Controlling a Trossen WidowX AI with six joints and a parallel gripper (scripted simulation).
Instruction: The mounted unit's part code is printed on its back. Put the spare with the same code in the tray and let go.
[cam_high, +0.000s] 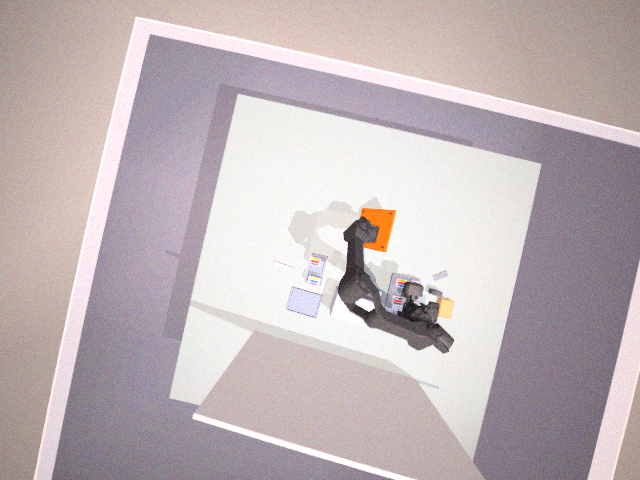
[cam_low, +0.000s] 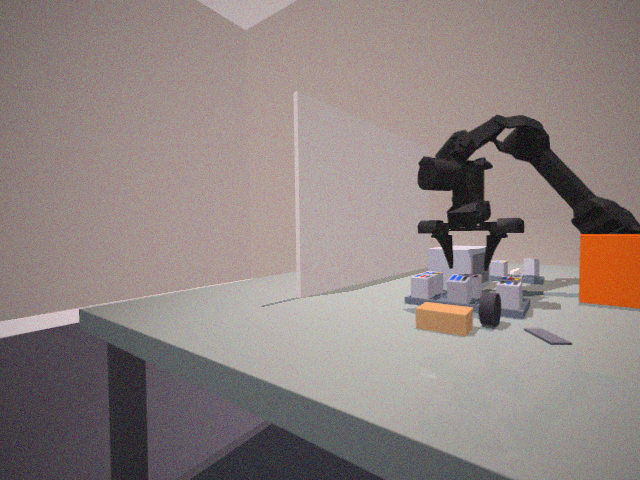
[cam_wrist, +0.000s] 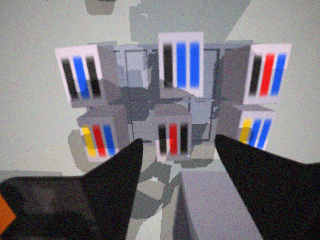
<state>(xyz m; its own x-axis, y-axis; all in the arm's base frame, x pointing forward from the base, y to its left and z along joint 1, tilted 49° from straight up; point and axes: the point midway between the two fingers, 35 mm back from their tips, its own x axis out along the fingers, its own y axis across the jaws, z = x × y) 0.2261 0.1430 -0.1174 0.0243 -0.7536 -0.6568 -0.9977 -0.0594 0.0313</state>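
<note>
Now: gripper tip 360 mm to the left of the lilac tray, 110 mm short of it and 60 mm above it. Also, from my gripper tip: orange-tan block: 200 mm to the left, 50 mm below, 20 mm behind; flat grey strip: 160 mm to the left, 140 mm behind, 60 mm below; black wheel: 140 mm to the left, 70 mm behind, 40 mm below.
</note>
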